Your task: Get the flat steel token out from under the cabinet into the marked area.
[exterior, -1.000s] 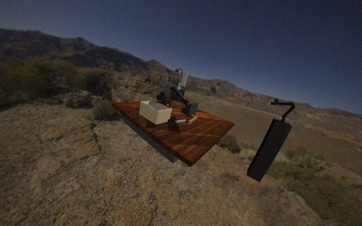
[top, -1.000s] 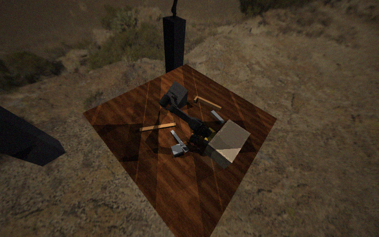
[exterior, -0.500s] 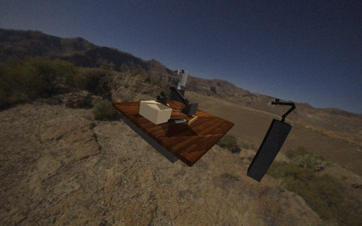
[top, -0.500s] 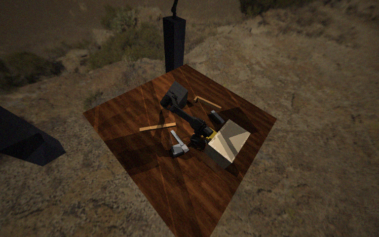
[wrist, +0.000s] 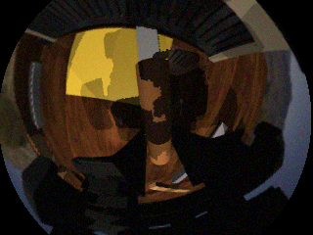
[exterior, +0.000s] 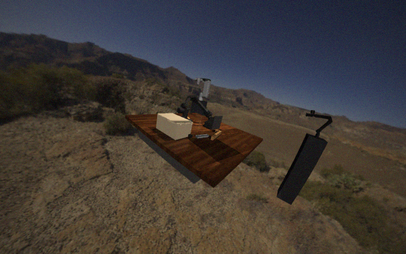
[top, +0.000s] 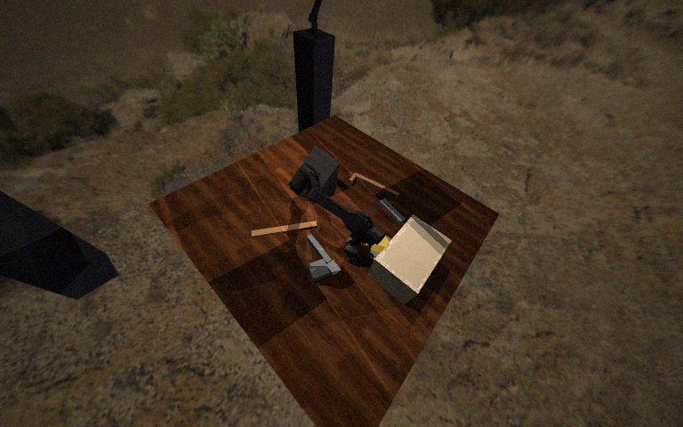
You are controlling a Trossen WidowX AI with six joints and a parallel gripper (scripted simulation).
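My gripper tip is 140 mm to the left of the grey scraper and 50 mm past it. Round my gripper tip: steel token 220 mm ahead, 110 mm to the left; then grey block 200 mm to the right, 30 mm behind, 10 mm above; then grey bar 300 mm to the left, 10 mm ahead.
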